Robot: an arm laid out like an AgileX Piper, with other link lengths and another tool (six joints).
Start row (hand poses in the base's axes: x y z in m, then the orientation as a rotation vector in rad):
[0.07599, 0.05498, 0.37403, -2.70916, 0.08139, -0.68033]
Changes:
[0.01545, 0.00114, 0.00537, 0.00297, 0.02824, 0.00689]
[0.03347, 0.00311, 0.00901, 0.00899, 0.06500, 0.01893]
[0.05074, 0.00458, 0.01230, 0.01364, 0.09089, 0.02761]
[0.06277, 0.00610, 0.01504, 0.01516, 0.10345, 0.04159]
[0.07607, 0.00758, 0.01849, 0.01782, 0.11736, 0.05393]
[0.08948, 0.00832, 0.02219, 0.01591, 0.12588, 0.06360]
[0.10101, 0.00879, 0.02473, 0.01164, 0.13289, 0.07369]
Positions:
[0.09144, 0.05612, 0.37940, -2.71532, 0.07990, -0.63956]
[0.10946, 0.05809, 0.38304, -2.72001, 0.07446, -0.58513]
[0.12673, 0.05956, 0.38633, -2.72232, 0.07048, -0.54667]
[0.13876, 0.06108, 0.38907, -2.72242, 0.05512, -0.52538]
[0.15206, 0.06256, 0.39252, -2.72188, 0.04270, -0.50254]
[0.16547, 0.06330, 0.39622, -2.72446, 0.03110, -0.48856]
[0.17700, 0.06377, 0.39876, -2.72871, 0.01779, -0.47688]

